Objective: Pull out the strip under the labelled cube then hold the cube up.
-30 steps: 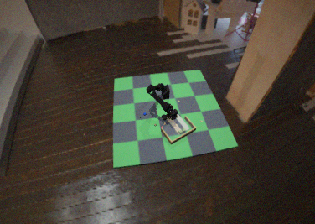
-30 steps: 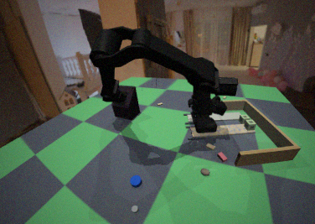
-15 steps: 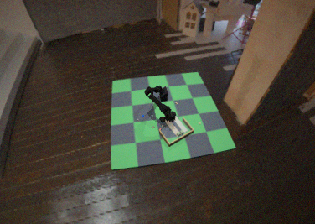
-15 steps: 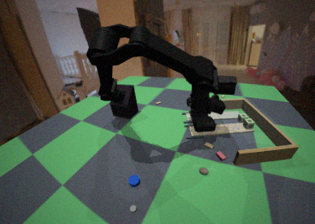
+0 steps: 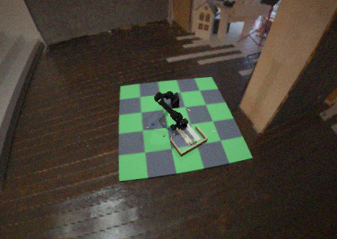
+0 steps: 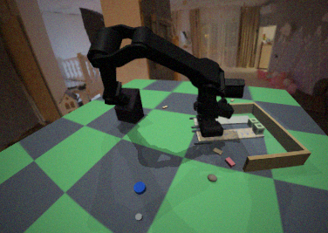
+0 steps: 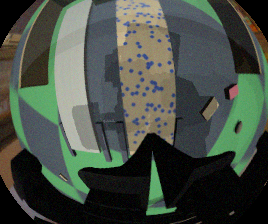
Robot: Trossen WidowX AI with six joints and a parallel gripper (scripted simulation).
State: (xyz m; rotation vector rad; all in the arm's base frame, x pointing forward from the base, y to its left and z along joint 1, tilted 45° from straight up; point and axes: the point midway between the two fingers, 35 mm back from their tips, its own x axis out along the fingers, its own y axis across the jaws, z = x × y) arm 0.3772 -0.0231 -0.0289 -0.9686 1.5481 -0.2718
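My gripper tip is now 100 mm short of the red block and 90 mm to the left of it. Round my gripper tip: brown pebble 170 mm to the right, 60 mm ahead; grey disc 330 mm to the right, 60 mm behind; blue disc 270 mm to the right, 100 mm behind.
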